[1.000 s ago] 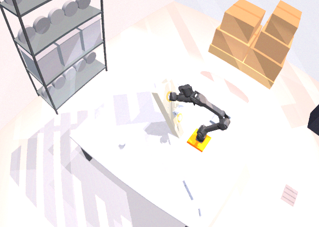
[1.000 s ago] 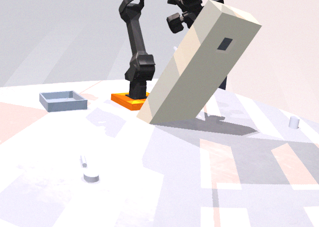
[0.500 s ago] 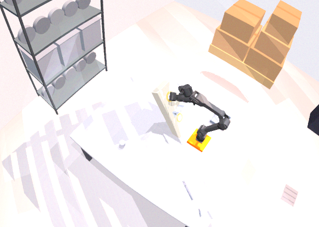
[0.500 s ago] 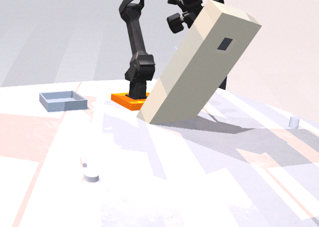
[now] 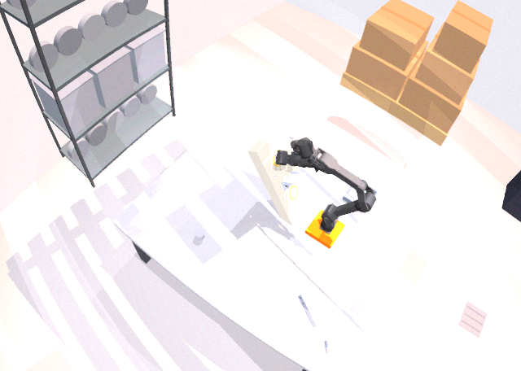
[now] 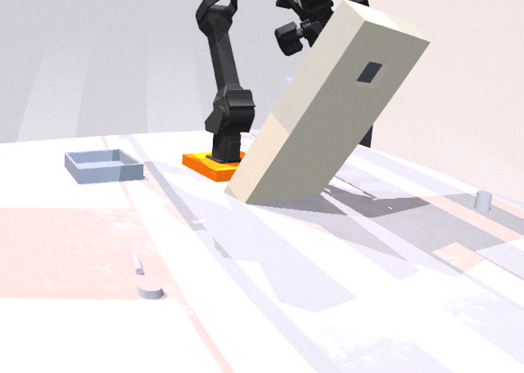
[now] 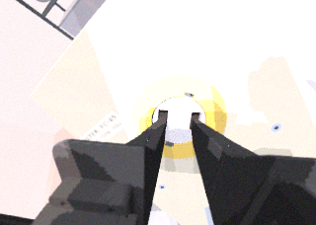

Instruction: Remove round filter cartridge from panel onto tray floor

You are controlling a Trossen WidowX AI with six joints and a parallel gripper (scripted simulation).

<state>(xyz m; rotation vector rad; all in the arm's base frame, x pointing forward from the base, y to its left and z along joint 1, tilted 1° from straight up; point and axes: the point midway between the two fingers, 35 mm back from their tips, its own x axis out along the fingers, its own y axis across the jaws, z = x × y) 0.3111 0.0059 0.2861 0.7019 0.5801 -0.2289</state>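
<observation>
Right now my gripper tip is 1 cm short of the round filter cartridge and 1 cm above it. Round my gripper tip: grey-blue tray 39 cm behind, 28 cm to the right, 28 cm below; short peg 5 cm ahead, 38 cm to the right, 29 cm below.
</observation>
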